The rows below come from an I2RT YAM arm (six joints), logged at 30 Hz.
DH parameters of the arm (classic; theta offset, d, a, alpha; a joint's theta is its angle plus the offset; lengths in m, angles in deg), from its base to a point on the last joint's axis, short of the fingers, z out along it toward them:
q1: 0 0.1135 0.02 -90
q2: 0 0 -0.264 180
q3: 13.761 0 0.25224 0
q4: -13.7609 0 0.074 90
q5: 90 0 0 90
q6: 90 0.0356 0 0
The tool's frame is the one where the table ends.
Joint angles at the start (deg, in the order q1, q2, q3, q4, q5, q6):
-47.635 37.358 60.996 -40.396 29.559 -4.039
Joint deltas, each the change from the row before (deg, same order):
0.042 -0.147 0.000 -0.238 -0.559 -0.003
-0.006 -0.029 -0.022 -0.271 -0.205 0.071
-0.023 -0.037 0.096 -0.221 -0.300 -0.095
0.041 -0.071 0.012 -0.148 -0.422 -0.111
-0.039 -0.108 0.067 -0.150 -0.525 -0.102
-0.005 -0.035 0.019 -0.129 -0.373 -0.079
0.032 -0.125 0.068 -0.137 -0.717 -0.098
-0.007 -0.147 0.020 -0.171 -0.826 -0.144
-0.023 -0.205 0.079 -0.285 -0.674 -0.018
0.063 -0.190 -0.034 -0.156 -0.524 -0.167
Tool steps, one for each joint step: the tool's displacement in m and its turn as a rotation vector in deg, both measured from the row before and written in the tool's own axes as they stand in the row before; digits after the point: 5 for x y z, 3 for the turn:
0.00042 0.00008 -0.00069 -0.603 0.031 -0.058
0.00059 0.00012 -0.00006 -0.215 0.217 -0.055
-0.00001 -0.00011 -0.00046 -0.283 0.061 -0.131
0.00020 0.00016 -0.00039 -0.464 0.018 -0.152
-0.00001 -0.00012 -0.00068 -0.485 -0.053 -0.080
0.00015 0.00012 -0.00022 -0.372 0.039 -0.112
-0.00005 0.00009 -0.00082 -0.741 -0.112 -0.081
0.00022 0.00015 -0.00074 -0.817 -0.060 -0.144
0.00021 -0.00019 -0.00120 -0.650 -0.049 -0.012
0.00043 0.00011 -0.00081 -0.582 -0.056 -0.184

